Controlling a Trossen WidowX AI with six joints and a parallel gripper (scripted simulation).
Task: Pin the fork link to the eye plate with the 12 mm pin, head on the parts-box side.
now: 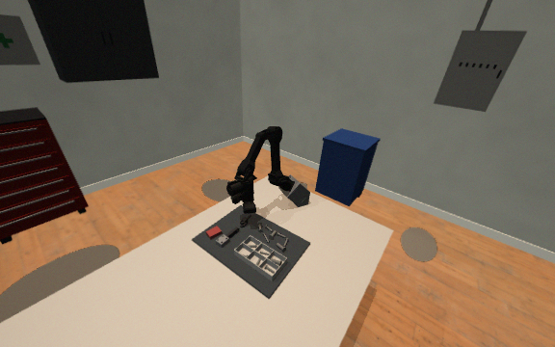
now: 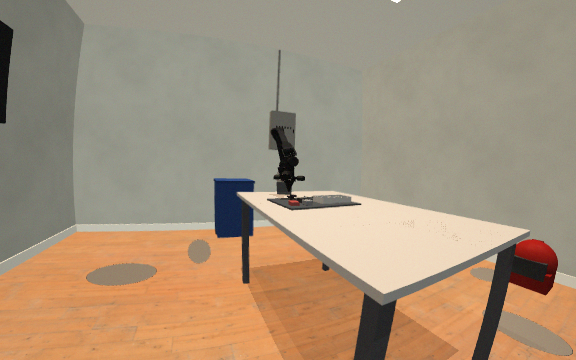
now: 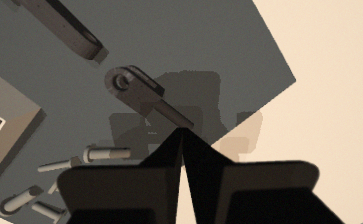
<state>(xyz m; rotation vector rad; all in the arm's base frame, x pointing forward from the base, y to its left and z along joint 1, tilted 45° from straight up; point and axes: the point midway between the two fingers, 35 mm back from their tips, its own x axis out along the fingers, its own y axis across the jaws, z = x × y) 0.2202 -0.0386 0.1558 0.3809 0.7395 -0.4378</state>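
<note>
The fork link lies 40 mm ahead of my hand, 10 mm to the left of it and 70 mm below it. From my hand the other things lie so: eye plate (120 mm ahead, 10 mm to the left, 70 mm below); then dark mat (110 mm ahead, 110 mm to the left, 90 mm below); then grey block (200 mm ahead, 10 mm to the left, 60 mm below).
</note>
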